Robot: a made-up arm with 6 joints. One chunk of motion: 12 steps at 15 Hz.
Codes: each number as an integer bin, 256 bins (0 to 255) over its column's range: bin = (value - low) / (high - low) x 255, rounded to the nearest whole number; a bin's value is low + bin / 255 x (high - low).
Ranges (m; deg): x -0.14..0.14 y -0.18..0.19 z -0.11..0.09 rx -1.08..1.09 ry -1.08..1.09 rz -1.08..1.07
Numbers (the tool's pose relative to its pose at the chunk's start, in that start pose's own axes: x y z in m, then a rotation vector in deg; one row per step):
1: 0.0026 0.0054 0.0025 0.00 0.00 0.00
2: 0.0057 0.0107 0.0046 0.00 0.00 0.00
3: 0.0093 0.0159 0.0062 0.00 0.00 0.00
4: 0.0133 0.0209 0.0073 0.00 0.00 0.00
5: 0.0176 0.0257 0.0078 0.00 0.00 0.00
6: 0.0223 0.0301 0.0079 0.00 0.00 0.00
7: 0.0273 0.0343 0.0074 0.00 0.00 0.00
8: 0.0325 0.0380 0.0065 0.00 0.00 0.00
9: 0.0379 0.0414 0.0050 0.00 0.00 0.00
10: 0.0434 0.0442 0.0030 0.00 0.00 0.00
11: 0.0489 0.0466 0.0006 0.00 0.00 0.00
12: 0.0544 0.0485 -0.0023 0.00 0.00 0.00
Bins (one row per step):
1: 130 128 143 127 127 128
2: 133 131 146 127 127 128
3: 136 135 148 127 127 128
4: 140 138 150 127 127 128
5: 144 142 150 127 127 128
6: 148 145 150 127 127 128
7: 152 148 150 127 127 128
8: 157 150 149 127 127 128
9: 162 153 147 127 127 128
10: 167 155 144 127 127 128
11: 172 156 141 127 127 128
12: 177 157 137 127 127 128

